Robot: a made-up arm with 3 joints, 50 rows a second.
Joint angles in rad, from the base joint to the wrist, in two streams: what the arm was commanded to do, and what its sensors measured. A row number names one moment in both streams.
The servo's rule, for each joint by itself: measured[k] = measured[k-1] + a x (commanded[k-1-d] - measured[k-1]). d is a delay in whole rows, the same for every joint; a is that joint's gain. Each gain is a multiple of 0.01, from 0.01 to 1. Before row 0 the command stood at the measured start. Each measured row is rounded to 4 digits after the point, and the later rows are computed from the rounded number. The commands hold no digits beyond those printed.
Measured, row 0:
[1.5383 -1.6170 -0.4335]
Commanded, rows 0 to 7:
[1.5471 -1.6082 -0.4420]
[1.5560 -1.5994 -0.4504]
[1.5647 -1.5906 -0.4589]
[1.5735 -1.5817 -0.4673]
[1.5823 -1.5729 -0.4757]
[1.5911 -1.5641 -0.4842]
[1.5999 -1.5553 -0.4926]
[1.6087 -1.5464 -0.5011]
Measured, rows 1 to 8:
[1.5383 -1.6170 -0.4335]
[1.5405 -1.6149 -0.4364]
[1.5444 -1.6112 -0.4412]
[1.5495 -1.6063 -0.4472]
[1.5555 -1.6004 -0.4540]
[1.5622 -1.5938 -0.4614]
[1.5694 -1.5867 -0.4692]
[1.5770 -1.5792 -0.4772]
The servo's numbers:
d 1
a 0.25 0.24 0.34

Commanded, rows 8 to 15:
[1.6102 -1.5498 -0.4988]
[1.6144 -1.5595 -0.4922]
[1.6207 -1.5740 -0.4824]
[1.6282 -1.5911 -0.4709]
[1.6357 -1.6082 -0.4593]
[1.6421 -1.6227 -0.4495]
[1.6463 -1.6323 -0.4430]
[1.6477 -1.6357 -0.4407]
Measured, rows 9 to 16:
[1.5849 -1.5713 -0.4853]
[1.5912 -1.5661 -0.4899]
[1.5970 -1.5645 -0.4907]
[1.6029 -1.5668 -0.4879]
[1.6092 -1.5726 -0.4821]
[1.6158 -1.5811 -0.4743]
[1.6224 -1.5911 -0.4659]
[1.6284 -1.6010 -0.4581]

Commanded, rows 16 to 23:
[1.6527 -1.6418 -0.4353]
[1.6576 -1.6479 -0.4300]
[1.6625 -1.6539 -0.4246]
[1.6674 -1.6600 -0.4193]
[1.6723 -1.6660 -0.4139]
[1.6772 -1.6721 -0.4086]
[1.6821 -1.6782 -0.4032]
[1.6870 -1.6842 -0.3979]
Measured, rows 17 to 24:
[1.6332 -1.6093 -0.4522]
[1.6381 -1.6171 -0.4465]
[1.6430 -1.6245 -0.4409]
[1.6479 -1.6316 -0.4354]
[1.6528 -1.6384 -0.4299]
[1.6577 -1.6450 -0.4245]
[1.6626 -1.6515 -0.4191]
[1.6675 -1.6579 -0.4137]

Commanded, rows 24 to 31:
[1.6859 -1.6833 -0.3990]
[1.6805 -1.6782 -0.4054]
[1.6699 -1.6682 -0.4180]
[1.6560 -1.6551 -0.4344]
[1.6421 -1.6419 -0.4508]
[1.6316 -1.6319 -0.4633]
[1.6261 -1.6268 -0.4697]
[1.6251 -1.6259 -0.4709]
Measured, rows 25 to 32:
[1.6724 -1.6642 -0.4083]
[1.6758 -1.6688 -0.4051]
[1.6770 -1.6711 -0.4052]
[1.6752 -1.6704 -0.4096]
[1.6704 -1.6667 -0.4180]
[1.6633 -1.6607 -0.4292]
[1.6554 -1.6538 -0.4408]
[1.6481 -1.6473 -0.4506]

